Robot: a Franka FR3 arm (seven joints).
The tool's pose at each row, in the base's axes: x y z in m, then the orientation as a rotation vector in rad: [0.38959 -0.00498 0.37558 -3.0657 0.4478 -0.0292]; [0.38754 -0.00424 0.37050 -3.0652 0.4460 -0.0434]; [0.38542 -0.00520 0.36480 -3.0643 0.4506 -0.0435]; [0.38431 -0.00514 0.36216 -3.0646 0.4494 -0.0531]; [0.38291 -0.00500 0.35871 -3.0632 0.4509 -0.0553]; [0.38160 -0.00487 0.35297 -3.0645 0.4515 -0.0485]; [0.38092 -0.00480 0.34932 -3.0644 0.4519 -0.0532]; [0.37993 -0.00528 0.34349 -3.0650 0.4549 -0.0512]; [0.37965 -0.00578 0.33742 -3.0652 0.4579 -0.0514]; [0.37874 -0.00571 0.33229 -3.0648 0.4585 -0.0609]
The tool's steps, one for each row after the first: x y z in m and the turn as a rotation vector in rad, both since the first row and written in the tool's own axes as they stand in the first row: [-0.00224 0.00011 0.00505 0.0019 0.0090 -0.0013]; [-0.00407 0.00189 0.01066 0.0021 0.0091 0.0017]; [-0.00518 0.00227 0.01327 0.0028 0.0152 0.0008]; [-0.00660 0.00269 0.01668 0.0041 0.0165 0.0019]; [-0.00797 0.00320 0.02239 0.0022 0.0123 0.0022]; [-0.00868 0.00350 0.02602 0.0026 0.0153 0.0024]; [-0.00957 0.00450 0.03180 0.0014 0.0142 0.0043]; [-0.00977 0.00534 0.03784 0.0008 0.0145 0.0062]; [-0.01072 0.00576 0.04294 0.0018 0.0205 0.0065]
